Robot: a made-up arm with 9 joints.
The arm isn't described. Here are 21 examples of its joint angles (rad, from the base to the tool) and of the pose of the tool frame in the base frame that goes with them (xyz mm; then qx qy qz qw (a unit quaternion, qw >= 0)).
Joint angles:
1: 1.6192 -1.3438 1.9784 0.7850 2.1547 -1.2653 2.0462 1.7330 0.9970
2: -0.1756 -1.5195 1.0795 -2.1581 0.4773 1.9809 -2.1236 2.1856 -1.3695
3: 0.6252 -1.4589 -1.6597 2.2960 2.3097 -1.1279 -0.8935 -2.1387 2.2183
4: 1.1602 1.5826 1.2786 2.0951 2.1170 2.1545 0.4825 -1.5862 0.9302
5: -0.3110 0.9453 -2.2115 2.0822 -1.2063 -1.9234 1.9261 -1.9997 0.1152
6: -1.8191 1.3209 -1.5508 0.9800 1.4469 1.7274 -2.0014 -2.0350 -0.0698
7: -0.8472 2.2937 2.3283 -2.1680 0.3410 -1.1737 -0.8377 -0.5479 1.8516
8: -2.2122 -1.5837 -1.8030 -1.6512 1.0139 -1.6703 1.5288 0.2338 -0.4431
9: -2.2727 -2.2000 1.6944 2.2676 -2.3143 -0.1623 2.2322 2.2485 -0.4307
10: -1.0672 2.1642 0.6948 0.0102 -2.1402 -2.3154 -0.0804 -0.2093 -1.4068
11: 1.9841 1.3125 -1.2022 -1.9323 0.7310 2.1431 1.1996 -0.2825 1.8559
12: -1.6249 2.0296 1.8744 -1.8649 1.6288 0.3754 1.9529 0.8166 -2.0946
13: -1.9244 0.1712 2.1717 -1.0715 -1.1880 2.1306 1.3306 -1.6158 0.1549
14: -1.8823 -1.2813 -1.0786 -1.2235 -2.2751 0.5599 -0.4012 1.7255 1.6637
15: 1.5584 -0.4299 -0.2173 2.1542 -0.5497 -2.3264 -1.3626 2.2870 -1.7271
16: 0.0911 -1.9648 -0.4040 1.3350 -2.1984 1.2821 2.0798 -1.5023 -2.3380
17: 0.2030 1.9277 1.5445 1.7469 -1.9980 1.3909 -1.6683 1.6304 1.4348
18: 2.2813 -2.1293 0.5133 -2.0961 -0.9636 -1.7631 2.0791 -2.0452 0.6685
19: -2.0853 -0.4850 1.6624 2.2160 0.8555 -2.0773 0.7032 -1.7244 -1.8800
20: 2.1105 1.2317 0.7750 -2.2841 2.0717 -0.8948 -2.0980 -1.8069 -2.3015
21: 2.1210 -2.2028 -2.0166 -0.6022 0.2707 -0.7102 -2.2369 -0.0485 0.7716
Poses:
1: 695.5 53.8 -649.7 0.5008 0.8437 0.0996 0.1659
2: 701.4 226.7 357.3 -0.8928 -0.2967 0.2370 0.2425
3: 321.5 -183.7 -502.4 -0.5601 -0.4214 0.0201 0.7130
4: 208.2 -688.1 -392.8 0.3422 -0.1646 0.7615 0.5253
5: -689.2 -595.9 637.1 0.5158 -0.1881 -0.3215 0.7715
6: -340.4 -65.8 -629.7 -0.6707 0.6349 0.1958 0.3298
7: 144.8 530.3 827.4 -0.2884 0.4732 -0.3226 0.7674
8: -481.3 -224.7 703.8 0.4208 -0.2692 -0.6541 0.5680
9: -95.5 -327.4 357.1 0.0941 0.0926 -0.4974 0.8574
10: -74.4 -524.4 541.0 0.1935 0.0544 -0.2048 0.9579
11: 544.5 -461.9 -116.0 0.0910 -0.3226 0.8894 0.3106
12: -210.7 -237.3 -203.4 0.5228 -0.2021 -0.3046 0.7701
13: -515.0 -648.9 787.9 -0.1819 0.3755 0.6940 0.5868
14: -334.1 -443.4 -148.0 -0.7157 -0.6256 -0.3007 0.0770
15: -17.8 -370.9 -657.2 -0.6535 0.6864 0.2633 0.1802
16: 43.1 320.0 -479.4 0.5489 0.7595 -0.3465 0.0431
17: 593.8 -543.0 775.4 -0.2500 0.3981 0.6711 0.5733
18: -413.2 -253.3 -1175.3 0.7976 -0.4632 0.2284 0.3115
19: -723.1 -91.5 369.8 -0.3448 -0.5634 0.6880 0.3005
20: 614.5 139.9 -469.6 -0.5732 0.7225 0.1832 0.3405
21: -442.3 340.3 210.0 -0.3762 0.2834 0.4738 0.7441
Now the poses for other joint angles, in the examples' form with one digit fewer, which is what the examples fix.
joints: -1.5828 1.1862 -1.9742 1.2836 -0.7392 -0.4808 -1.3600 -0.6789 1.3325
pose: -379 -1098 226 -0.557 -0.454 0.683 0.129
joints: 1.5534 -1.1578 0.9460 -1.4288 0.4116 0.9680 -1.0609 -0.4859 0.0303
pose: 831 206 -501 -0.052 0.678 -0.102 0.726
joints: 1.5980 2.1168 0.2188 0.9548 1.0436 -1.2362 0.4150 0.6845 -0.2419
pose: 88 -560 45 -0.033 0.394 -0.865 0.309
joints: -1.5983 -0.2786 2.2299 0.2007 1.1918 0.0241 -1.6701 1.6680 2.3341
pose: -647 140 486 -0.828 -0.203 -0.416 0.317
